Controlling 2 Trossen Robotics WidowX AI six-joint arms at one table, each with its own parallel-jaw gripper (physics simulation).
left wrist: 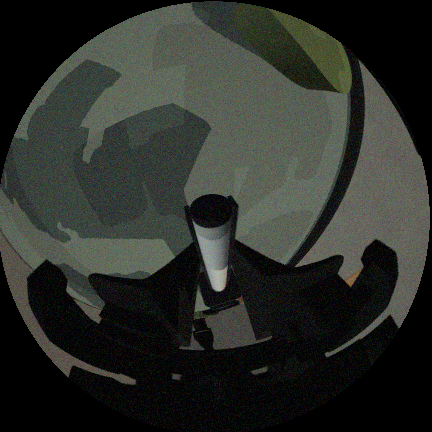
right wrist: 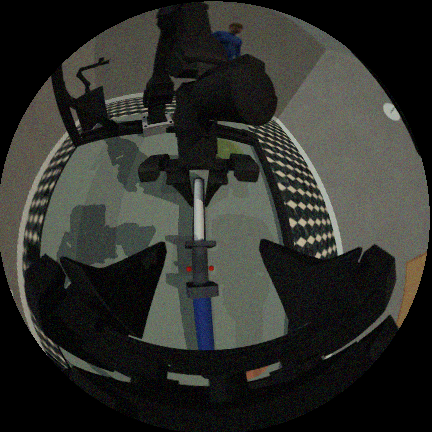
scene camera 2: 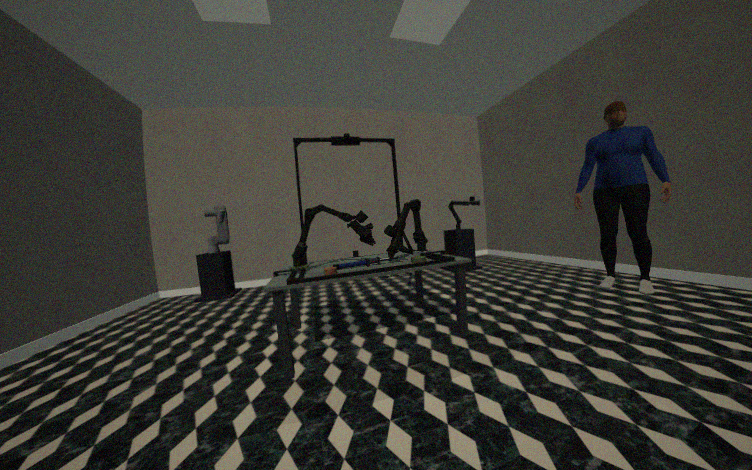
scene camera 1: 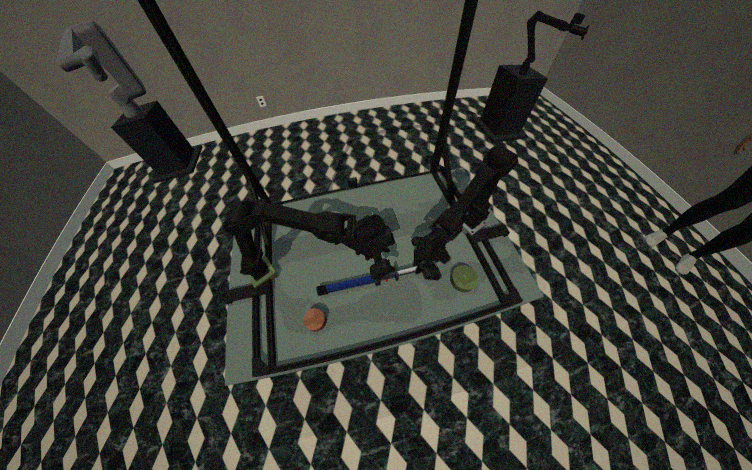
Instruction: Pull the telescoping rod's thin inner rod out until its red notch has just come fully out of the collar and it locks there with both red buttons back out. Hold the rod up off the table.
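The rod's blue outer tube (scene camera 1: 349, 284) (scene camera 2: 357, 262) (right wrist: 204, 327) lies level across the middle of the table. Its dark collar (right wrist: 200, 260) has one red button (right wrist: 189, 269) on one side and another red button (right wrist: 211, 268) on the other, both sticking out. The pale inner rod (scene camera 1: 407, 270) (left wrist: 214, 252) (right wrist: 199, 220) extends from the collar; no red notch shows on it. My left gripper (scene camera 1: 425, 269) (left wrist: 213, 244) (right wrist: 198, 205) is shut on the inner rod near its black end. My right gripper (scene camera 1: 382, 271) (right wrist: 212, 246) is open above the collar. The rod's height off the table is unclear.
A green round object (scene camera 1: 464, 277) (left wrist: 315, 45) stands near the left gripper. An orange disc (scene camera 1: 314, 319) (scene camera 2: 330, 271) lies near the front left in scene camera 1. A green square frame (scene camera 1: 270, 273) is by the right arm's base. Black rails (scene camera 1: 388, 348) edge the table.
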